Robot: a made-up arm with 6 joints. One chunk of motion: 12 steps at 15 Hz.
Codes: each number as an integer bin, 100 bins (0 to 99) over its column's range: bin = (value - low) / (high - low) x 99, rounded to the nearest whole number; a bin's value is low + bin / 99 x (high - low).
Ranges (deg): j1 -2..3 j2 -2..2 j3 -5..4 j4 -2..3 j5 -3..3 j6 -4..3
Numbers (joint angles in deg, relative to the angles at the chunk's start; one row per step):
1: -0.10 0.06 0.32 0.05 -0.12 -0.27
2: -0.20 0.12 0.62 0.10 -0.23 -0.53
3: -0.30 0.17 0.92 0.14 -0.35 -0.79
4: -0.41 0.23 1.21 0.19 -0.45 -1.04
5: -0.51 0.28 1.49 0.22 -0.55 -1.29
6: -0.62 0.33 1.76 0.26 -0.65 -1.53
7: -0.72 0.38 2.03 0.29 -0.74 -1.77
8: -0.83 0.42 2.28 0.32 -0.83 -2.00
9: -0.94 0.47 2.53 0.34 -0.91 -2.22
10: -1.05 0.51 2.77 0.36 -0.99 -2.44
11: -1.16 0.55 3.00 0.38 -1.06 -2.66
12: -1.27 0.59 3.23 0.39 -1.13 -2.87
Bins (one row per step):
1: 38 51 59 41 48 53
2: 36 52 62 42 46 49
3: 34 54 65 42 44 45
4: 31 55 68 43 42 42
5: 30 56 71 44 40 38
6: 27 58 74 45 39 35
7: 25 59 77 45 37 32
8: 23 60 80 46 36 28
9: 21 61 83 46 34 25
10: 19 62 85 47 33 22
11: 17 63 88 47 32 19
12: 14 64 91 47 31 16

